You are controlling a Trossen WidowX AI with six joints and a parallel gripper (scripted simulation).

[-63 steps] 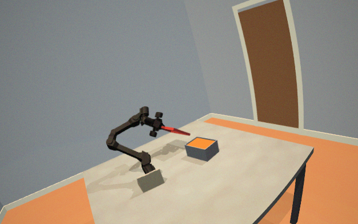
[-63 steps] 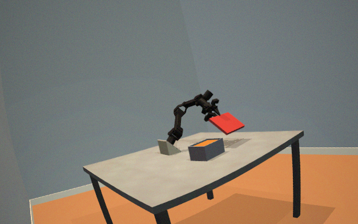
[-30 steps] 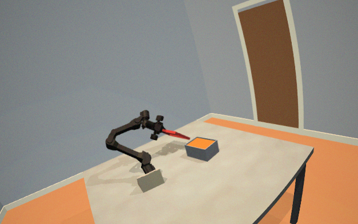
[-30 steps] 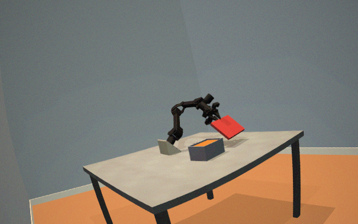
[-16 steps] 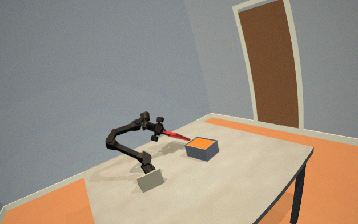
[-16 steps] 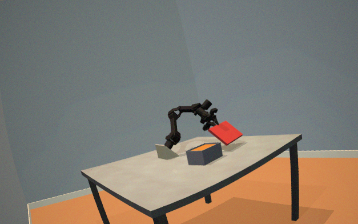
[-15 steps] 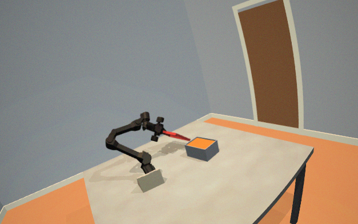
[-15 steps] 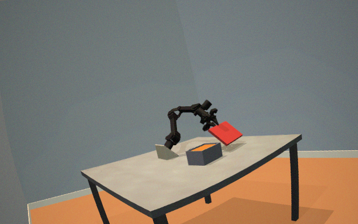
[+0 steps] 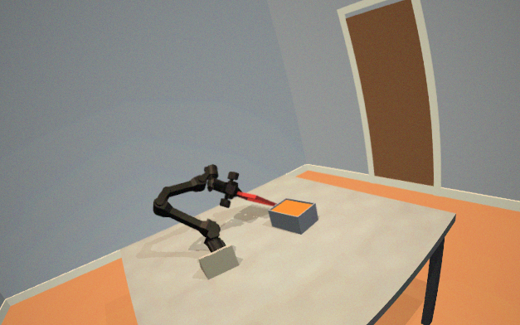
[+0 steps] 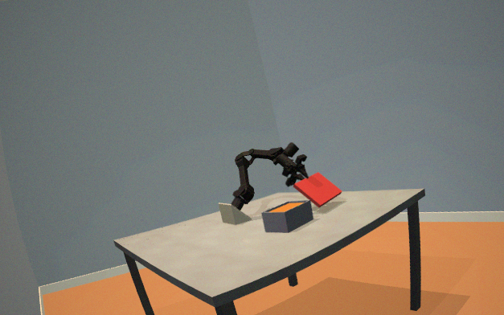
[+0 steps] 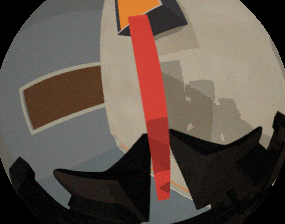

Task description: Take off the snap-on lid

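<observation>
The red lid is 6 cm ahead of my gripper tip, 1 cm to the left of it and 5 cm below it. From my gripper tip the other things lie so: storage box (11 cm ahead, 26 cm to the right, 11 cm below).
</observation>
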